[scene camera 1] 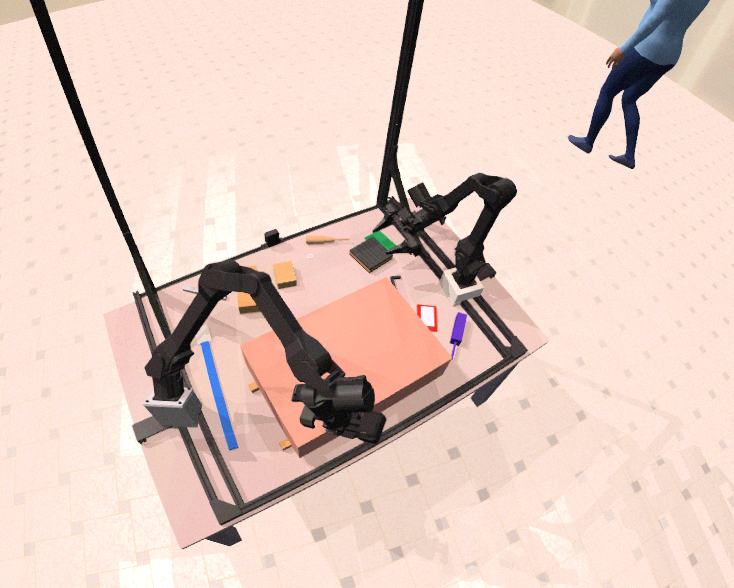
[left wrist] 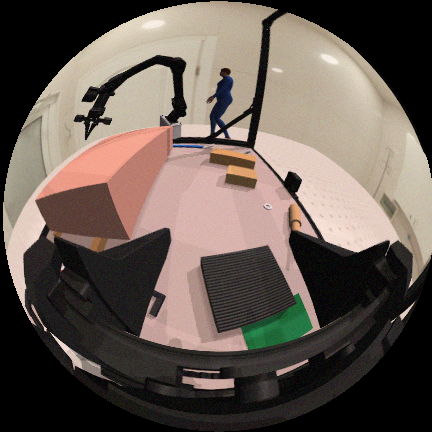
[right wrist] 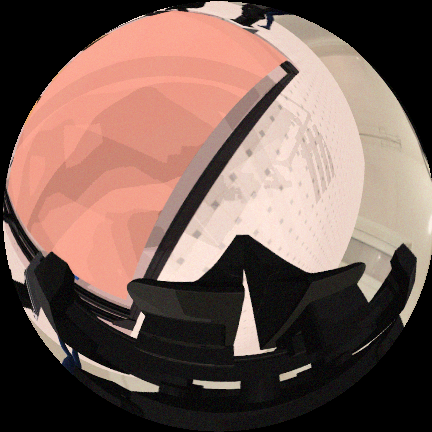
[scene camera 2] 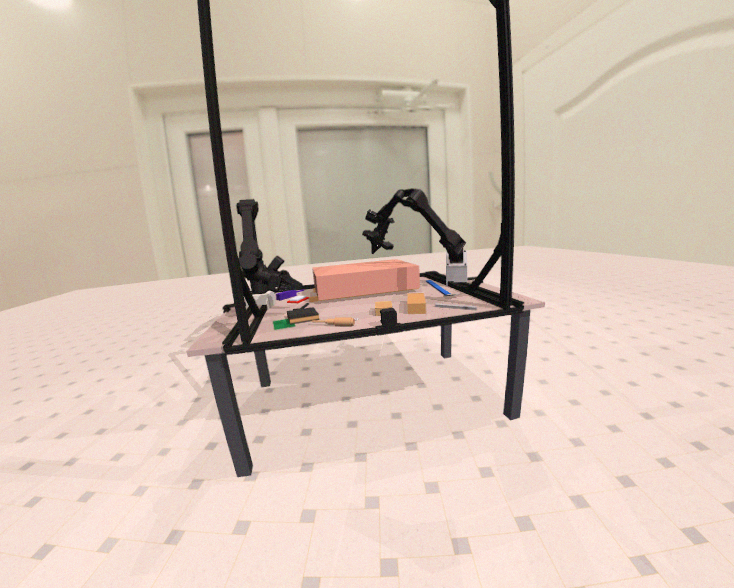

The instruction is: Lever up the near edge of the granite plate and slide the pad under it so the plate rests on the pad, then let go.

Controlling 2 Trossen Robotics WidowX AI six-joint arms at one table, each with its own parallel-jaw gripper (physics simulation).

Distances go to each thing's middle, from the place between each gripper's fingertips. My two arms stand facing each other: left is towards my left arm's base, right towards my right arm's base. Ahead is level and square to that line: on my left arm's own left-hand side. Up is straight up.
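My right hand is 90 mm above the granite plate [scene camera 1: 373, 331], and it's also 210 mm past the plate and 100 mm to the right of it.
As for the granite plate and my left hand, the plate is 4 cm below that hand, 28 cm to the right of it and 30 cm ahead of it.
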